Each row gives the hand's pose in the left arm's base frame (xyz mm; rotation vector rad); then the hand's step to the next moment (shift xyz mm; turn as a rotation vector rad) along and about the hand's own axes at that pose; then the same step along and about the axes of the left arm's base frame.
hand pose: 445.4 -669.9 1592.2 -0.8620 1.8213 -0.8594
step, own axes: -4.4 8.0 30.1 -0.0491 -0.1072 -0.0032
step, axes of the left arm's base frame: 27.6 1.9 -14.9 0.0348 -0.0132 0.1119
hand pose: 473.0 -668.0 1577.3 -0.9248 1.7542 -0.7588
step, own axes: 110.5 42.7 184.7 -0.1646 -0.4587 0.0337
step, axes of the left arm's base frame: 137.3 -86.9 -147.5 0.1826 -0.0990 0.4421
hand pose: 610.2 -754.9 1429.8 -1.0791 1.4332 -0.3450
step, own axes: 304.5 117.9 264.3 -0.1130 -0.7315 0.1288
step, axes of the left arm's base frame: 246.6 -69.4 -332.9 0.3862 -0.2430 0.5969
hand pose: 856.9 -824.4 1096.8 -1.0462 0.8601 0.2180
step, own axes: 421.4 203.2 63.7 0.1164 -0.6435 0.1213
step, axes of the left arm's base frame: 203.3 61.0 -421.8 0.4872 -0.2563 0.3732
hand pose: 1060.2 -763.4 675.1 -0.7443 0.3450 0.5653
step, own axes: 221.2 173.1 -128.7 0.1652 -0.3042 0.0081
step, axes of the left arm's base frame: 61.2 90.5 -289.0 0.3135 -0.1170 0.0891
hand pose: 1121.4 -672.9 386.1 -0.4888 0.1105 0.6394
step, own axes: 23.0 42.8 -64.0 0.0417 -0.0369 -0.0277
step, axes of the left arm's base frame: -4.0 12.1 -79.3 0.0568 -0.0159 -0.0198
